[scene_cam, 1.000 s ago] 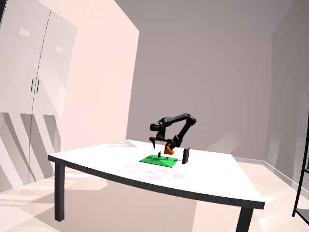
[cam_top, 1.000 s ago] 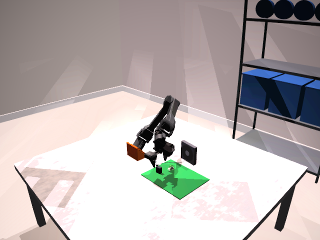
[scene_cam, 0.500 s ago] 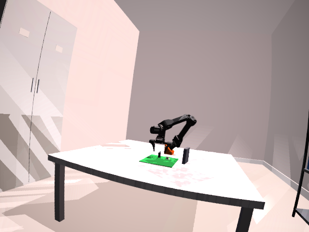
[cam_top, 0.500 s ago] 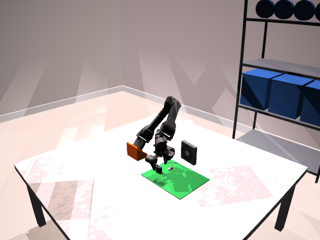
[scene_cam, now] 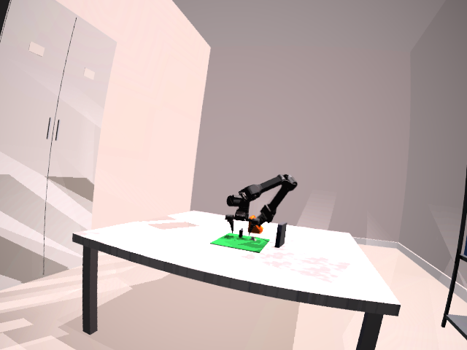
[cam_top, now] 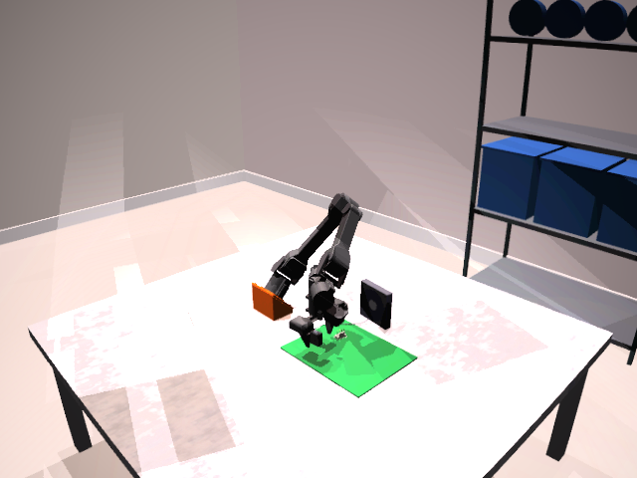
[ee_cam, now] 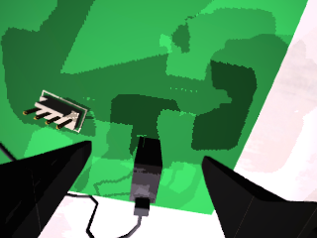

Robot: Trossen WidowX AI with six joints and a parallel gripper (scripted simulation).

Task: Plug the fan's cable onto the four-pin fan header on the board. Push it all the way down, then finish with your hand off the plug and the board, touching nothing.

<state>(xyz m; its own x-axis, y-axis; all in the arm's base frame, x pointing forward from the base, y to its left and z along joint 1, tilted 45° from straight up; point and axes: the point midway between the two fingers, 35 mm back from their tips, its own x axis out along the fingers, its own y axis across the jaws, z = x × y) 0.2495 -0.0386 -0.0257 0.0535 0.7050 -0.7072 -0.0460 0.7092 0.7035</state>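
My gripper tip is 1 cm past the black fan plug. The rest, counted from my gripper tip: black fan: 3 cm ahead, 21 cm to the left, 4 cm above; green board: 9 cm ahead, 3 cm to the left, 3 cm below.
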